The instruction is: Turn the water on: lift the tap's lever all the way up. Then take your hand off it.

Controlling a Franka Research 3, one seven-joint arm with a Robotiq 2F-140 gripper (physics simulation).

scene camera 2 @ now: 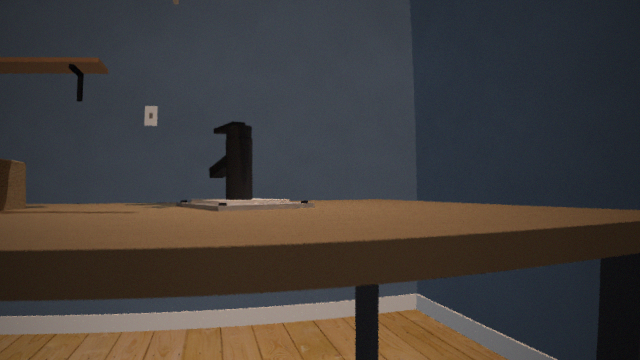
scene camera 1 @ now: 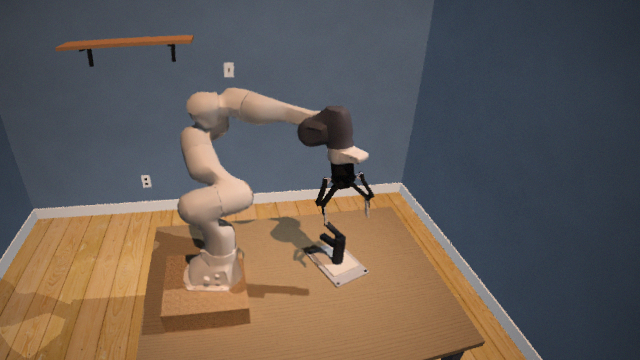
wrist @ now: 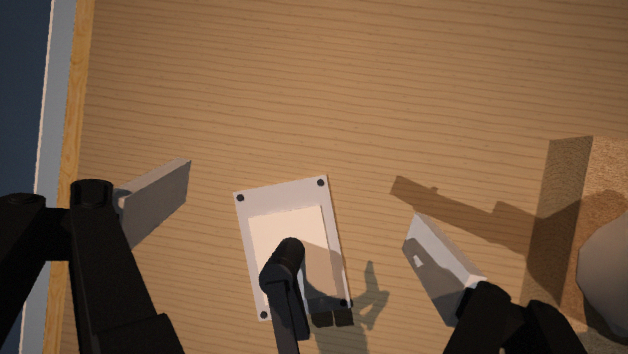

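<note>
The black tap (scene camera 1: 338, 253) (scene camera 2: 239, 165) (wrist: 291, 251) stands upright on a light grey base plate (scene camera 1: 345, 280) (wrist: 285, 194). Its lever (scene camera 1: 336, 231) (scene camera 2: 226, 127) (wrist: 283, 317) is the upper bar at its top, above the lower spout (scene camera 1: 328, 240) (scene camera 2: 218, 168). In scene camera 2 the lever looks nearly level, its free end slightly lower; its exact angle is hard to tell. My gripper (scene camera 1: 346, 219) (wrist: 301, 207) is wide open and empty, pointing down above the tap. In scene camera 1 one fingertip appears close to the lever's free end; whether they touch is unclear.
The plate lies on a wooden table (scene camera 1: 300, 320) (scene camera 2: 400, 220) (wrist: 350, 90). The arm's base stands on a brown block (scene camera 1: 205, 305) at the table's left in scene camera 1. A wall shelf (scene camera 1: 125, 42) (scene camera 2: 50, 65) hangs behind the arm.
</note>
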